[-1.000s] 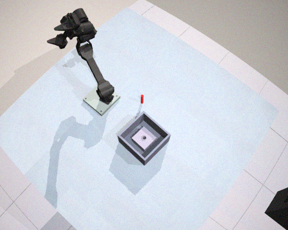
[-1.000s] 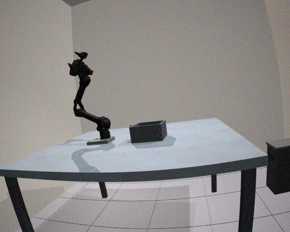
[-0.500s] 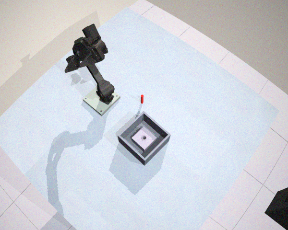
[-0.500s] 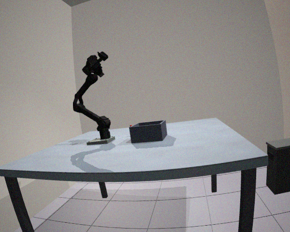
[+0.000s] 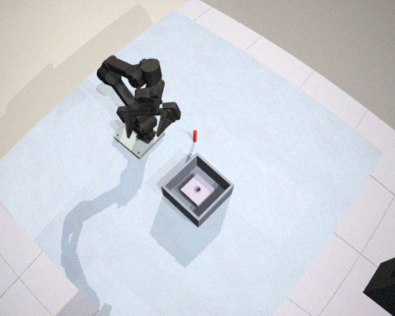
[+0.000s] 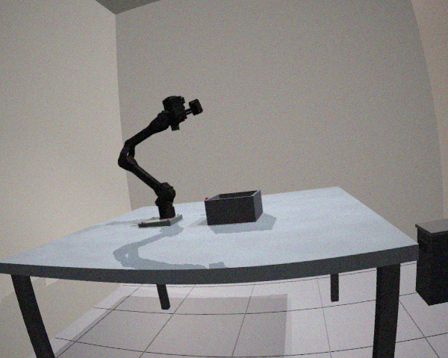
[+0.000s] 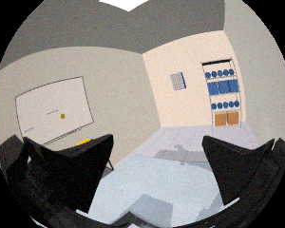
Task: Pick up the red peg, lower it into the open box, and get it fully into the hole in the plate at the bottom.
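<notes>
My gripper tip is now 420 mm above the red peg, 270 mm to the right of it and 20 mm short of it. Round my gripper tip: pale plate (420 mm below, 140 mm ahead, 80 mm to the left); then dark grey box (440 mm below, 140 mm ahead, 80 mm to the left).
</notes>
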